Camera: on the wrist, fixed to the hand. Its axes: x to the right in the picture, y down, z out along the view.
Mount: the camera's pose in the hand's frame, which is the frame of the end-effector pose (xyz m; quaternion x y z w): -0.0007 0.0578 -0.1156 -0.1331 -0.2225 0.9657 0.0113
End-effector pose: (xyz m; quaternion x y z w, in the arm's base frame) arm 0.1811 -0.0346 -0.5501 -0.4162 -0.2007 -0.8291 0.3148
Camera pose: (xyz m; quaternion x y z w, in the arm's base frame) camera 0.1561 -0.1448 -0.6128 -0.4249 0.4400 0.3605 0.7042
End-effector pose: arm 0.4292 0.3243 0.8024 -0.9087 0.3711 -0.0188 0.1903
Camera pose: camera 0.3698 0.2487 0.8888 -0.3186 -0.8419 -0.4352 0.0181
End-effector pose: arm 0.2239 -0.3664 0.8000 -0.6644 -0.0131 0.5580 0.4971
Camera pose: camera 0.2798 -0.4707 0.7480 -0.0378 -0.4566 -0.6324 0.6246
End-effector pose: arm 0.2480 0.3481 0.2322 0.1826 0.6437 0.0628 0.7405
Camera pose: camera 0.1432 0.4233 0.2411 0.5391 -0.3422 0.7609 0.1153
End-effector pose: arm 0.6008 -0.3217 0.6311 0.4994 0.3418 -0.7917 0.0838
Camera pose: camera 0.7133 -0.2931 0.5743 0.1484 -0.3917 0.0064 0.9080
